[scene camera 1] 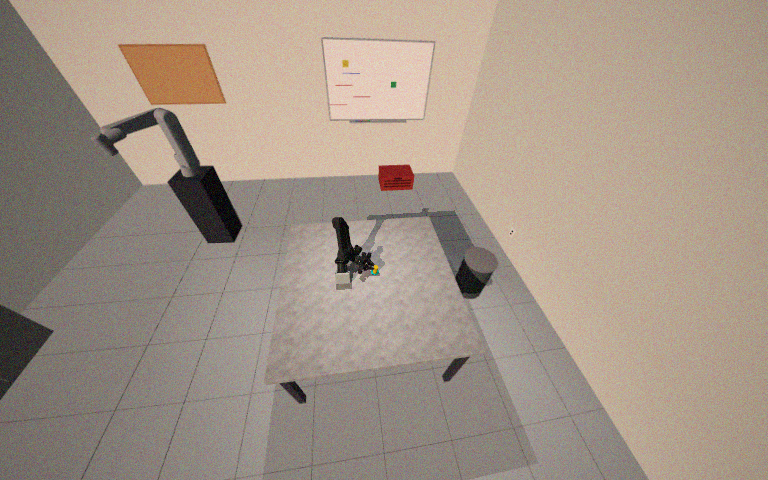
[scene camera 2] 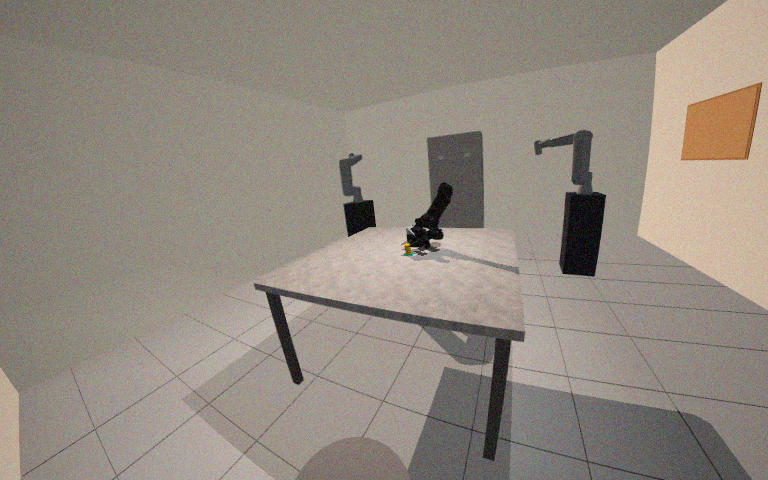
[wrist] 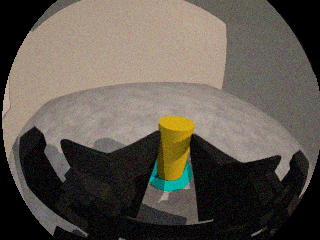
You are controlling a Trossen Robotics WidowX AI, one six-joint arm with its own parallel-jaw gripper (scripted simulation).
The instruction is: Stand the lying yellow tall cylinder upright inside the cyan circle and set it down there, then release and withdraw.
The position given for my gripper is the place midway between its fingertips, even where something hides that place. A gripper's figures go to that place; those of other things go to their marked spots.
Scene:
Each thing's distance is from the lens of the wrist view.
my gripper (wrist: pixel 175 136): 10 cm
yellow tall cylinder (wrist: pixel 176 132): 8 cm

